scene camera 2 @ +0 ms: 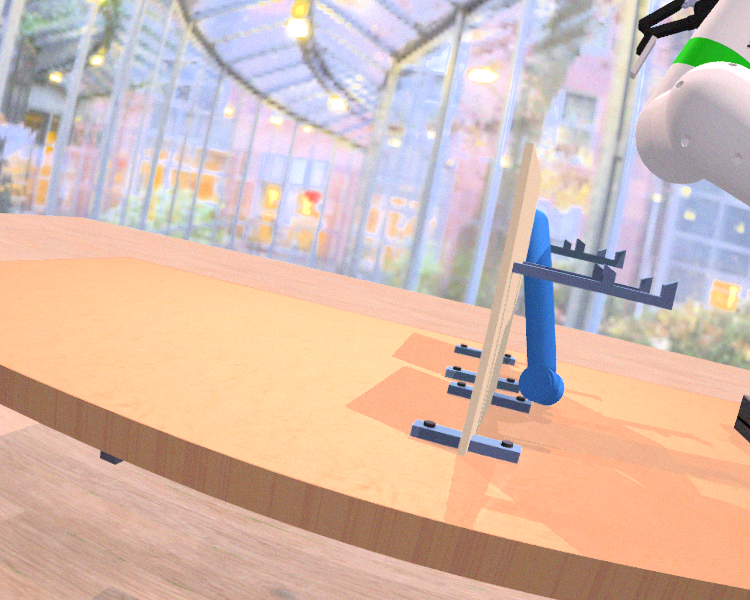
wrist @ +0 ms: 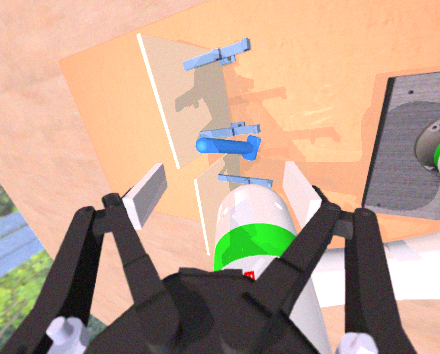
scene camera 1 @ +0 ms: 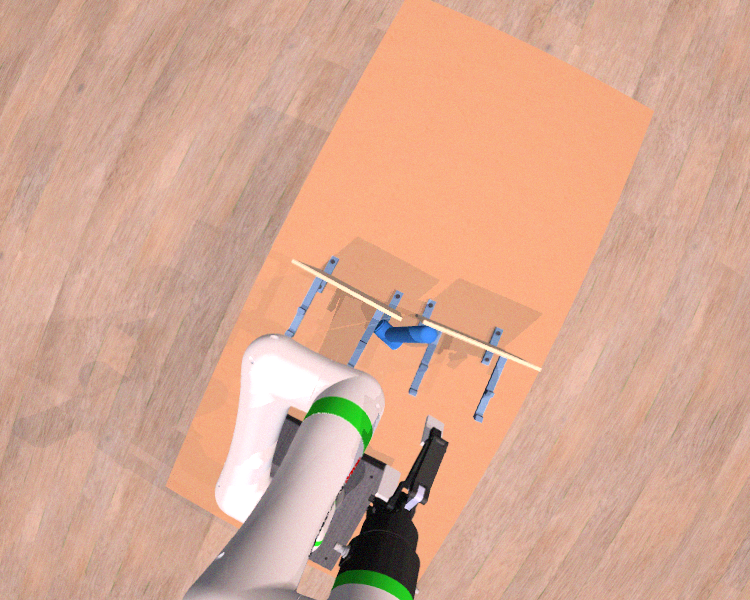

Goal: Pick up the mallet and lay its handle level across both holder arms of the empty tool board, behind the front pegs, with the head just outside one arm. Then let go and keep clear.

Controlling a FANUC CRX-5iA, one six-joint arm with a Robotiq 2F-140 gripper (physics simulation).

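Places are measured from the arm's base along level axes (x ahead, y left, z up), in centimetres.
Pixels of known places: gripper, fingertip midpoint: (wrist: 223,174) (scene camera 1: 413,446).
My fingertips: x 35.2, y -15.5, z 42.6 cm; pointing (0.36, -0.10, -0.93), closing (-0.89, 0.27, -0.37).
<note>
For each thing: its middle in the pictures, then the offset to it from my fingertips. Level surfaces: height alone.
- blue mallet at the middle of its body: (scene camera 2: 539,303) (scene camera 1: 406,334) (wrist: 231,146) dx +15.1, dy +4.7, dz -33.9 cm
- left board at the middle of its body: (scene camera 2: 556,306) (scene camera 1: 342,310) (wrist: 239,196) dx +16.5, dy +21.3, dz -32.5 cm
- orange table at its surface level: dz -47.3 cm
The blue mallet (scene camera 1: 409,334) (scene camera 2: 540,306) (wrist: 226,146) is steeply upright, head low and handle end high, by the gap between two tool boards. Whether its head touches the table is unclear. The right-hand board in scene camera 1 (scene camera 1: 481,345) (scene camera 2: 524,206) (wrist: 161,100) has two forward holder arms (scene camera 1: 424,370) (scene camera 1: 491,394); the handle's upper end is beside the inner arm. The left board (scene camera 1: 350,292) (wrist: 201,215) also has two arms (scene camera 1: 303,309) (scene camera 1: 364,342). No tool lies across either pair. My gripper (scene camera 1: 410,454) (wrist: 223,174) is open and empty, high on the robot's side of the boards.
The arm's white elbow and green-banded link (scene camera 1: 340,412) (scene camera 2: 709,53) (wrist: 255,245) stand close beside the gripper, partly before the left board. Pegs stick up from the holder arms. Blue feet (scene camera 2: 466,434) hold the boards on the orange table (scene camera 1: 475,156). The dark base plate (wrist: 400,150) is behind.
</note>
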